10 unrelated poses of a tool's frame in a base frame.
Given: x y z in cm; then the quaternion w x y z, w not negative.
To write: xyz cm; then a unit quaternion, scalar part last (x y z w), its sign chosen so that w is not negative. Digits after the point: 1 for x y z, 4 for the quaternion.
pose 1, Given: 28.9, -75.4, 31.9, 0.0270, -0.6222, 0.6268, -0.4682
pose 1, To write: 28.9, -75.4, 31.9, -0.6222, 0.6268, -0.4682, 0.0270
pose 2, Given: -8.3, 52.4, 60.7, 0.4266, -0.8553, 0.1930, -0.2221
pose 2, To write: -8.3, 52.4, 60.7, -0.8553, 0.1930, -0.2221, 0.4266
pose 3, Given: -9.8, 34.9, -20.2, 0.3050, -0.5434, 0.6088, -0.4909
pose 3, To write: -9.8, 34.9, -20.2, -0.5434, 0.6088, -0.4909, 0.3050
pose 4, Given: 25.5, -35.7, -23.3, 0.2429, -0.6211, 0.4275, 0.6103
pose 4, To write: 25.5, -35.7, -23.3, -0.6211, 0.4275, 0.6103, 0.2429
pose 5, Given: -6.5, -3.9, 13.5, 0.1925, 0.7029, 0.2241, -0.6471
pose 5, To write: -6.5, -3.9, 13.5, 0.7029, 0.2241, -0.6471, 0.1925
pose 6, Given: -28.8, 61.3, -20.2, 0.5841, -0.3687, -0.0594, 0.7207
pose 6, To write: -28.8, 61.3, -20.2, -0.3687, -0.0594, 0.7207, 0.5841
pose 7, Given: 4.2, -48.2, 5.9, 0.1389, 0.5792, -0.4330, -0.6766
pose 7, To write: 4.2, -48.2, 5.9, 0.5792, -0.4330, -0.6766, 0.1389
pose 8, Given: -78.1, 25.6, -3.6, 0.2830, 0.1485, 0.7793, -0.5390
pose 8, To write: -78.1, 25.6, -3.6, 0.1485, 0.7793, -0.5390, 0.2830
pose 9, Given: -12.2, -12.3, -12.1, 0.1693, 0.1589, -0.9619, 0.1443
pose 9, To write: -12.2, -12.3, -12.1, 0.1589, -0.9619, 0.1443, 0.1693
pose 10, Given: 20.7, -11.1, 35.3, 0.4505, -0.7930, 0.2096, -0.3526
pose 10, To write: 20.7, -11.1, 35.3, -0.7930, 0.2096, -0.3526, 0.4505
